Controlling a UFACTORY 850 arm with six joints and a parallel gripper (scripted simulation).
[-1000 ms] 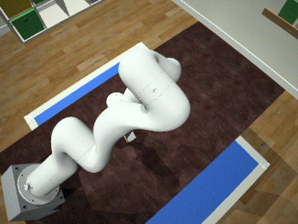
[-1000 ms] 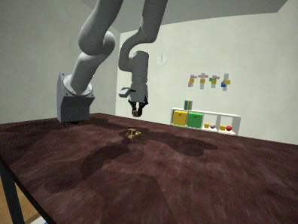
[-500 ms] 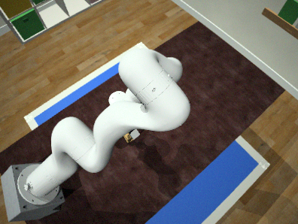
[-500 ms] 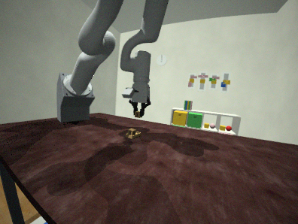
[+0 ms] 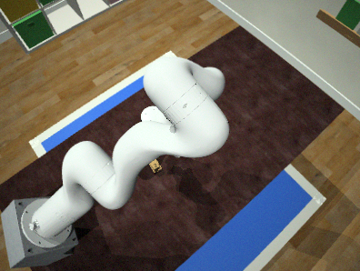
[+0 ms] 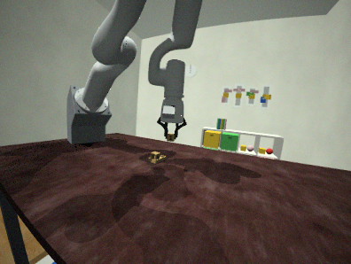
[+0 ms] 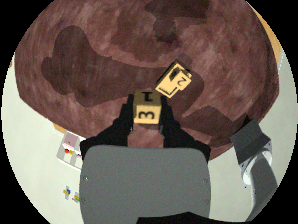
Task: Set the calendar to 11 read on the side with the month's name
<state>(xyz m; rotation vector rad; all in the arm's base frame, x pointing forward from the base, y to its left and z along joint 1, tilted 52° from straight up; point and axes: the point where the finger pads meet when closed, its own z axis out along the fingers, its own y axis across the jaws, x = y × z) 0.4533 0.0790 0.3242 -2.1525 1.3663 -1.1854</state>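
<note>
My hand is 60 mm past the wooden tray, 10 mm to the left of it and 120 mm above it. From my hand the other things lie so: cube: 10 mm below.
</note>
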